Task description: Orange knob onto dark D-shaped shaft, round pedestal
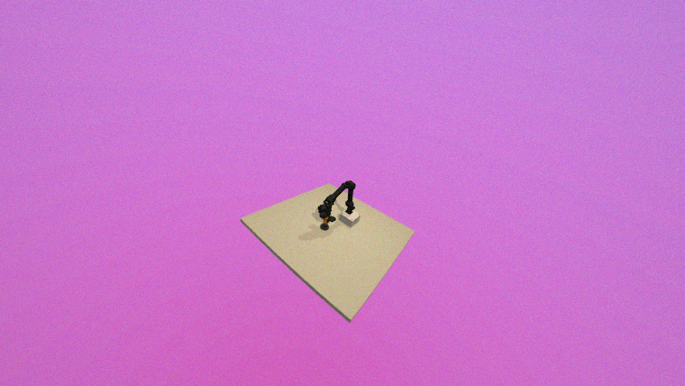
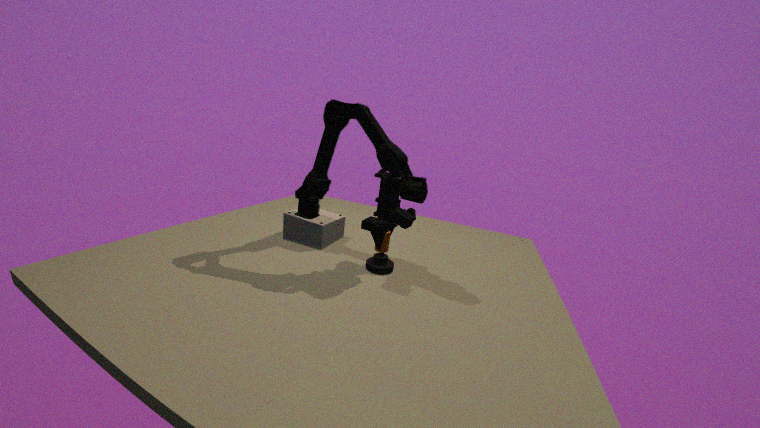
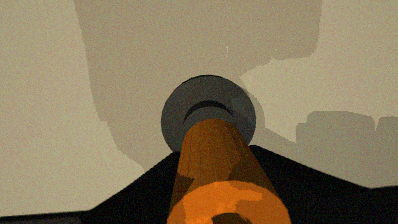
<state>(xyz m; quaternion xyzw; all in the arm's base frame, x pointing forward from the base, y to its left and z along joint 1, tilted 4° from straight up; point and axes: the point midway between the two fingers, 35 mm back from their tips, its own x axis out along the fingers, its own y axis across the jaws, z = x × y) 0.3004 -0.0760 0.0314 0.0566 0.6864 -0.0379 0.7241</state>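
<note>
The orange knob lies 20 mm above my gripper tip. Round my gripper tip: round dark pedestal 40 mm below.
</note>
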